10 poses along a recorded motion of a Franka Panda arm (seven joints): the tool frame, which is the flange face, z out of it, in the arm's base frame.
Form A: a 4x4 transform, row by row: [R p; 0 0 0 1], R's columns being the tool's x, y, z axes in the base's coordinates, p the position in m. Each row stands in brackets.
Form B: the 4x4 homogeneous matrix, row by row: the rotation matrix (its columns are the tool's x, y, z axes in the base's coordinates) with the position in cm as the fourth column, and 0 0 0 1 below. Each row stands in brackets. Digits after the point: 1 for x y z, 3 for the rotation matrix.
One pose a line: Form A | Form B
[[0.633 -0.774 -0.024 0.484], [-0.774 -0.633 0.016 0.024], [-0.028 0.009 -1.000 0.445], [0 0 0 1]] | [[0.633 -0.774 -0.024 48.4], [-0.774 -0.633 0.016 2.4], [-0.028 0.009 -1.000 44.5], [0 0 0 1]]
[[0.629 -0.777 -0.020 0.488], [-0.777 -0.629 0.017 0.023], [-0.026 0.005 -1.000 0.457], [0 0 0 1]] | [[0.629 -0.777 -0.020 48.8], [-0.777 -0.629 0.017 2.3], [-0.026 0.005 -1.000 45.7], [0 0 0 1]]
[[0.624 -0.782 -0.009 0.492], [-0.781 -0.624 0.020 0.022], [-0.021 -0.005 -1.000 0.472], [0 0 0 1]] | [[0.624 -0.782 -0.009 49.2], [-0.781 -0.624 0.020 2.2], [-0.021 -0.005 -1.000 47.2], [0 0 0 1]]
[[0.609 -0.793 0.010 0.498], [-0.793 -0.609 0.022 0.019], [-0.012 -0.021 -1.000 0.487], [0 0 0 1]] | [[0.609 -0.793 0.010 49.8], [-0.793 -0.609 0.022 1.9], [-0.012 -0.021 -1.000 48.7], [0 0 0 1]]
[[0.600 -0.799 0.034 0.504], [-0.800 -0.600 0.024 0.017], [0.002 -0.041 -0.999 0.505], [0 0 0 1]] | [[0.600 -0.799 0.034 50.4], [-0.800 -0.600 0.024 1.7], [0.002 -0.041 -0.999 50.5], [0 0 0 1]]
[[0.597 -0.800 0.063 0.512], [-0.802 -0.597 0.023 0.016], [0.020 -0.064 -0.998 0.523], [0 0 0 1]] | [[0.597 -0.800 0.063 51.2], [-0.802 -0.597 0.023 1.6], [0.020 -0.064 -0.998 52.3], [0 0 0 1]]
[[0.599 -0.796 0.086 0.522], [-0.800 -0.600 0.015 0.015], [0.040 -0.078 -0.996 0.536], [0 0 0 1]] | [[0.599 -0.796 0.086 52.2], [-0.800 -0.600 0.015 1.5], [0.040 -0.078 -0.996 53.6], [0 0 0 1]]
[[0.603 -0.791 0.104 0.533], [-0.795 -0.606 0.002 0.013], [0.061 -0.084 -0.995 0.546], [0 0 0 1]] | [[0.603 -0.791 0.104 53.3], [-0.795 -0.606 0.002 1.3], [0.061 -0.084 -0.995 54.6], [0 0 0 1]]
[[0.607 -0.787 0.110 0.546], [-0.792 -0.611 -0.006 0.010], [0.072 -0.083 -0.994 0.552], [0 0 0 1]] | [[0.607 -0.787 0.110 54.6], [-0.792 -0.611 -0.006 1.0], [0.072 -0.083 -0.994 55.2], [0 0 0 1]]
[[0.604 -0.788 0.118 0.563], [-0.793 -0.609 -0.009 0.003], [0.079 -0.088 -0.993 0.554], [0 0 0 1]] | [[0.604 -0.788 0.118 56.3], [-0.793 -0.609 -0.009 0.3], [0.079 -0.088 -0.993 55.4], [0 0 0 1]]
